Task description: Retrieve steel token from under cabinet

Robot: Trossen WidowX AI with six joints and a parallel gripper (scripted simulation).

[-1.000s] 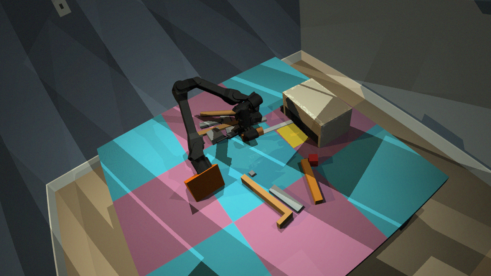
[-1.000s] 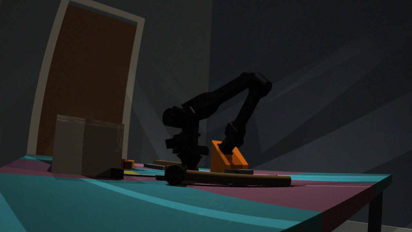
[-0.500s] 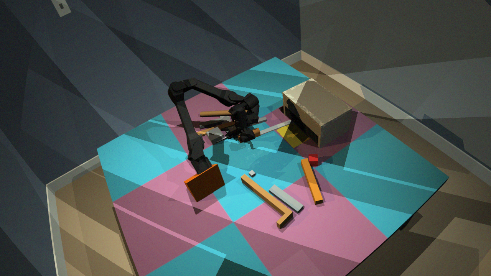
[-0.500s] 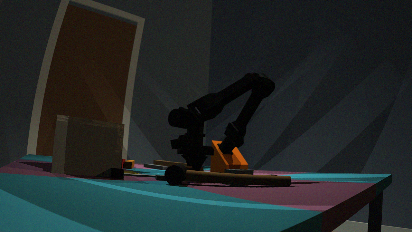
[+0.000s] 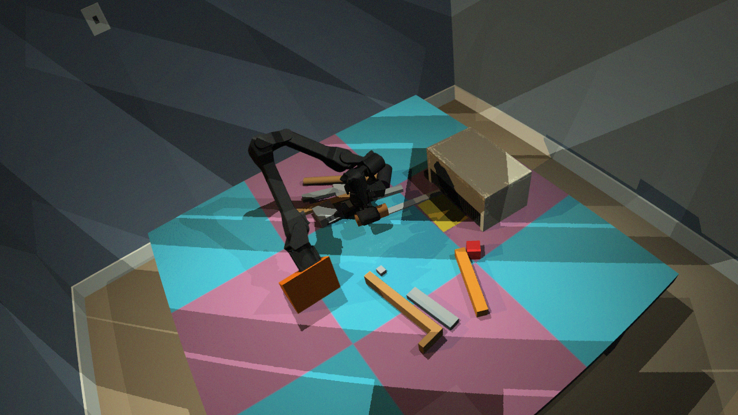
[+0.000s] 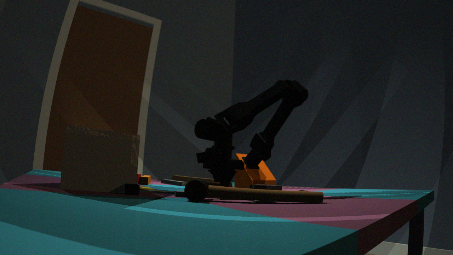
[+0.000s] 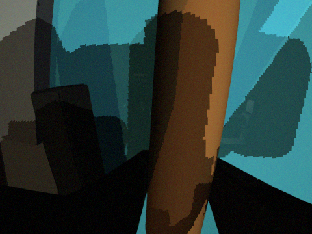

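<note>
Right now my gripper tip is 40 mm past the screwdriver, 60 mm to the right of it and 10 mm below it. The rest, counted from my gripper tip: long wooden stick (50 mm behind, 150 mm to the left); small grey cube (90 mm behind, 210 mm to the right); grey block (90 mm behind, 110 mm to the left, 10 mm above).
</note>
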